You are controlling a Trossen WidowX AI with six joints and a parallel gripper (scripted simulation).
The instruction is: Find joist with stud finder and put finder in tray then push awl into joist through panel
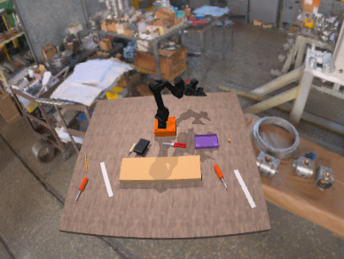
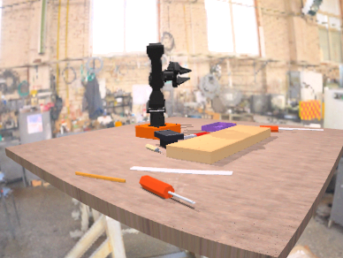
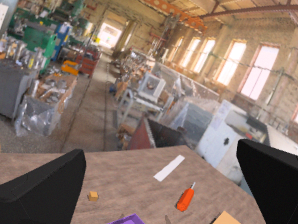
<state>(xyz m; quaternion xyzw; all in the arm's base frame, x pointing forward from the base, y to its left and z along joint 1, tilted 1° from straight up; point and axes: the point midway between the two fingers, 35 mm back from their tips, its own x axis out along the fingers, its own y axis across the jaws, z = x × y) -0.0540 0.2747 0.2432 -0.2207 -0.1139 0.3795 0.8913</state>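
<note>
My gripper tip is 430 mm to the left of the black stud finder, 280 mm above it and 210 mm short of it. Round my gripper tip: purple tray 280 mm below, 170 mm ahead, 20 mm to the left; then awl 520 mm to the right, 280 mm below, 240 mm ahead; then yellow pencil 860 mm to the right, 350 mm ahead, 290 mm below.
</note>
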